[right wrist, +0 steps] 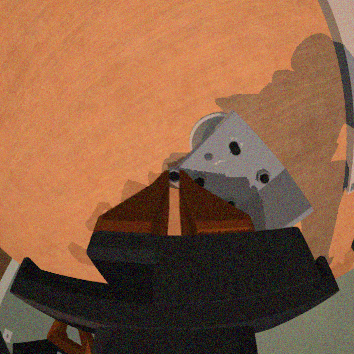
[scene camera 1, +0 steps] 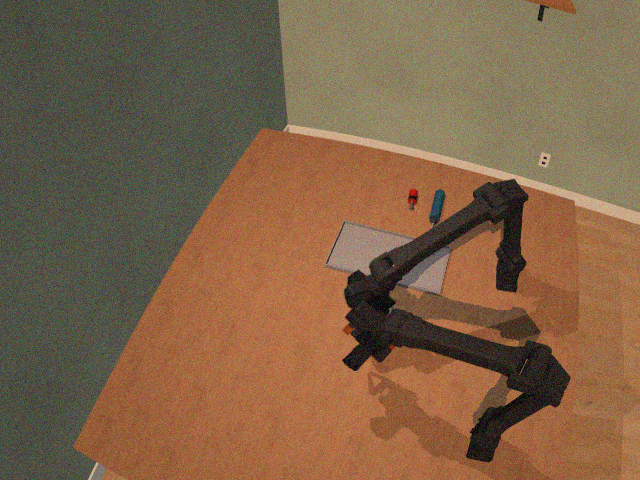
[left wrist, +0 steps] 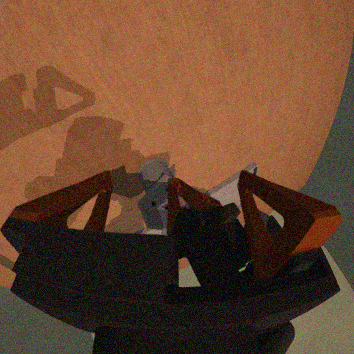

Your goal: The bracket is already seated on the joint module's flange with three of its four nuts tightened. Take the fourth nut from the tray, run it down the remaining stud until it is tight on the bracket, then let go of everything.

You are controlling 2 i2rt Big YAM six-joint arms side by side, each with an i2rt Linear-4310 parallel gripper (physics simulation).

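Places are measured from the left arm's base along level axes (x right, y ahead, z up), in centimetres.
Where they show: left gripper, fingertip midpoint: [right wrist: 38, 293] [left wrist: 174, 177]; right gripper, fingertip midpoint: [right wrist: 173, 177] [left wrist: 172, 180]; left arm's base at its link origin: [scene camera 1: 482, 443]; right arm's base at its link origin: [scene camera 1: 506, 278].
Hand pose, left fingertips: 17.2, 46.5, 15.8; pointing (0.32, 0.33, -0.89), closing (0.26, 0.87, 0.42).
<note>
Things, the pixels of their top centre, and the offset from my left fingertips, as dx, dy, dz.
- round joint module at its top centre: [right wrist: 233, 182] [left wrist: 167, 199] +15.3, -1.9, -8.4
- small dark nut at its top centre: [right wrist: 173, 176] +11.6, +0.5, -8.3
- pale tray at its top centre: [left wrist: 201, 218] [scene camera 1: 390, 255] +43.6, +3.4, -14.2
- red-handled tool at its top centre: [scene camera 1: 412, 197] +73.2, +2.4, -12.4
- blue-handled screwdriver at its top centre: [scene camera 1: 436, 207] +70.2, -8.1, -11.7
The grey bracket [left wrist: 154, 212] [right wrist: 255, 160] sits on the round joint module [left wrist: 155, 169] [right wrist: 201, 131]. Several dark nut or hole spots show on its face; the right fingers and shadow partly cover it, so I cannot tell which stud is bare. My right gripper [right wrist: 173, 177] is shut on a small dark nut [right wrist: 174, 176] at its fingertips, beside the bracket's left corner in the right wrist view; whether it touches a stud is unclear. My left gripper [scene camera 1: 369, 338] is open and empty, above the table. The pale tray [scene camera 1: 356, 248] [left wrist: 227, 194] lies beyond the module.
A red-handled tool [scene camera 1: 413, 196] and a blue-handled screwdriver [scene camera 1: 437, 205] lie behind the tray. The two arms' wrists are very close together in the scene view. A right finger shows between the left fingers in the left wrist view. Walls stand beyond the table.
</note>
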